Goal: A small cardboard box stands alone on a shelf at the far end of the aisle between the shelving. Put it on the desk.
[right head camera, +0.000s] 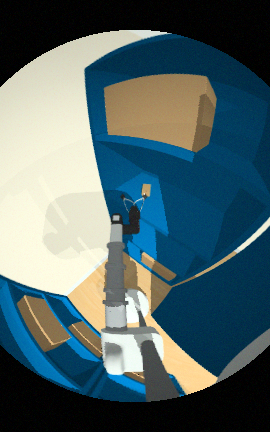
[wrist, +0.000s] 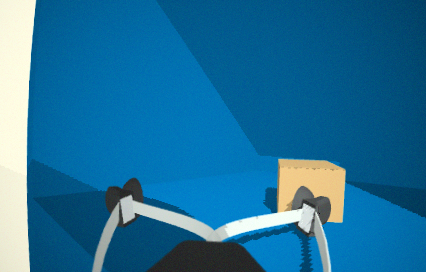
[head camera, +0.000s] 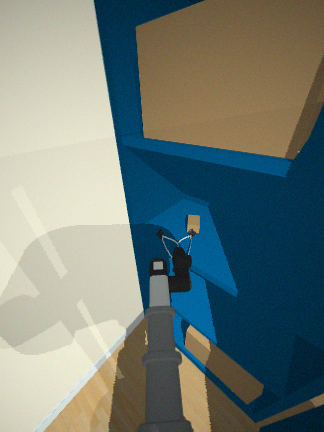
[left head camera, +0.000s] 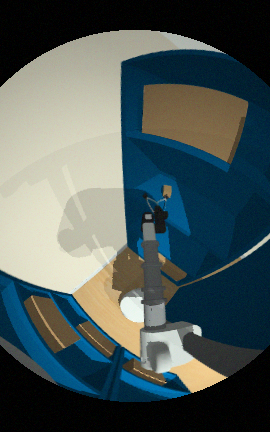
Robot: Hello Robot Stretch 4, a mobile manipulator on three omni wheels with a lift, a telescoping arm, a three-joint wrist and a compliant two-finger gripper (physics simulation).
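Places are measured from the robot's base along level axes (x right, y down, z ahead), in centimetres.
Where they show: gripper, fingertip midpoint: [right head camera: 133, 194] [wrist: 217, 199] [head camera: 175, 230] [left head camera: 155, 194]; robot's base, link origin: [right head camera: 130, 304] [left head camera: 138, 304].
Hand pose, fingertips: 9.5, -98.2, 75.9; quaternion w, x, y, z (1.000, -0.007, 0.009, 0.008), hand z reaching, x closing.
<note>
Each offset is from my fingertips to the top centre of the thing, as dx, dy, dz. Level surfaces: height alone.
The small cardboard box @[+9.7, -3.1, +4.1] [head camera: 193, 223] [left head camera: 167, 190] [right head camera: 146, 189] [wrist: 332, 185] stands upright on a blue shelf @[dy +1.9] [head camera: 220, 260] [wrist: 372, 235]. My gripper [head camera: 176, 234] [left head camera: 155, 196] [right head camera: 134, 197] [wrist: 217, 199] is open, its fingers spread wide with nothing between them. In the wrist view the right fingertip overlaps the lower front of the box, and the left fingertip is far to the left of it. Whether the right fingertip touches the box I cannot tell. The desk does not show in these views.
A large cardboard box @[+13.5, -70.8, -6.3] [head camera: 220, 85] [left head camera: 192, 117] [right head camera: 155, 107] sits on the shelf above. A pale wall [head camera: 55, 100] [wrist: 14, 100] runs along the left. More boxes @[-85.1, +20.6, -105.4] [head camera: 220, 365] [left head camera: 50, 322] [right head camera: 42, 322] stand on low shelves. My arm [head camera: 162, 360] reaches across the wooden floor @[dy +100.9] [left head camera: 102, 310].
</note>
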